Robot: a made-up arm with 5 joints.
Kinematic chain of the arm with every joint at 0, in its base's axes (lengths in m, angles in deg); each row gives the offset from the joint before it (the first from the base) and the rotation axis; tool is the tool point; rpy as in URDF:
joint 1: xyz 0.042 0 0.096 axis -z
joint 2: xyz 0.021 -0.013 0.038 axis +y
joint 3: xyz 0.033 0 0.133 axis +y
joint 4: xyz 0.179 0 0.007 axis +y
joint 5: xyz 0.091 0.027 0 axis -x
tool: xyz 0 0 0 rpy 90 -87.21 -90
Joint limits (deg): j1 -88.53..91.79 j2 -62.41..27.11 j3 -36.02..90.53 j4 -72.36..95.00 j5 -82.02..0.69
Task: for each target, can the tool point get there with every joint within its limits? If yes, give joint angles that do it. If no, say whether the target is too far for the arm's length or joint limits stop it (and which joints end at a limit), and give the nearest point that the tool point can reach.
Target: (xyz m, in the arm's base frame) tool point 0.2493 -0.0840 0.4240
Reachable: yes | joints 25.64 -9.67 -9.72 -54.34 -64.15
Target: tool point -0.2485 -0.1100 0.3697
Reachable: no: joint limits stop it (at a limit: joint 2, joint 3, joint 4) | nearest point -0.1498 -0.0726 0.4154 | short by 0.115 m
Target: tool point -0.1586 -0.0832 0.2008
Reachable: no: joint limits stop it (at a limit: joint 2, joint 3) | nearest point -0.0030 -0.0187 0.1173 | short by 0.188 m
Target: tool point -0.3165 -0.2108 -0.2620
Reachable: no: too far | nearest point 0.0507 -0.1699 -0.0264 | short by 0.438 m
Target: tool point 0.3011 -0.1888 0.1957
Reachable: yes | joints 38.59 4.37 20.60 -25.46 -17.76
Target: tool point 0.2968 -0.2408 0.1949
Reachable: yes | joints 45.67 17.09 5.53 -26.33 -66.61
